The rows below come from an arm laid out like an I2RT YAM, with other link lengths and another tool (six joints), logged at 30 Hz.
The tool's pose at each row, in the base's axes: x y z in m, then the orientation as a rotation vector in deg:
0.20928 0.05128 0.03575 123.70 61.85 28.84
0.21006 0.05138 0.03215 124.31 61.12 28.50
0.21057 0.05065 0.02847 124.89 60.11 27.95
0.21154 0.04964 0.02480 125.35 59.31 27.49
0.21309 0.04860 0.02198 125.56 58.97 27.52
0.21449 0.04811 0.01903 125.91 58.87 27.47
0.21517 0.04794 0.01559 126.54 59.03 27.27
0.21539 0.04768 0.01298 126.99 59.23 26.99
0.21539 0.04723 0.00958 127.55 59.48 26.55
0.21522 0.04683 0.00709 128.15 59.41 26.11
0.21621 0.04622 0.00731 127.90 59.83 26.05
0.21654 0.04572 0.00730 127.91 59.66 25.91
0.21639 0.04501 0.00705 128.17 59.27 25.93
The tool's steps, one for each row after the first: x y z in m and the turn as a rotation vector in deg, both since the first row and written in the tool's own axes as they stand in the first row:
0.00038 -0.00216 0.00296 0.25 -0.44 0.59
-0.00008 -0.00415 0.00615 0.40 -1.14 1.27
-0.00049 -0.00577 0.00971 0.53 -1.71 1.80
-0.00055 -0.00644 0.01302 0.56 -1.79 2.09
-0.00026 -0.00754 0.01612 0.82 -1.81 2.29
-0.00016 -0.00952 0.01902 1.45 -1.79 2.42
-0.00035 -0.01113 0.02109 1.96 -1.84 2.43
-0.00087 -0.01333 0.02367 2.61 -1.96 2.41
-0.00140 -0.01501 0.02548 3.17 -2.20 2.60
-0.00131 -0.01404 0.02615 3.15 -2.11 2.23
-0.00152 -0.01364 0.02654 3.11 -2.27 2.29
-0.00219 -0.01359 0.02691 3.16 -2.37 2.64

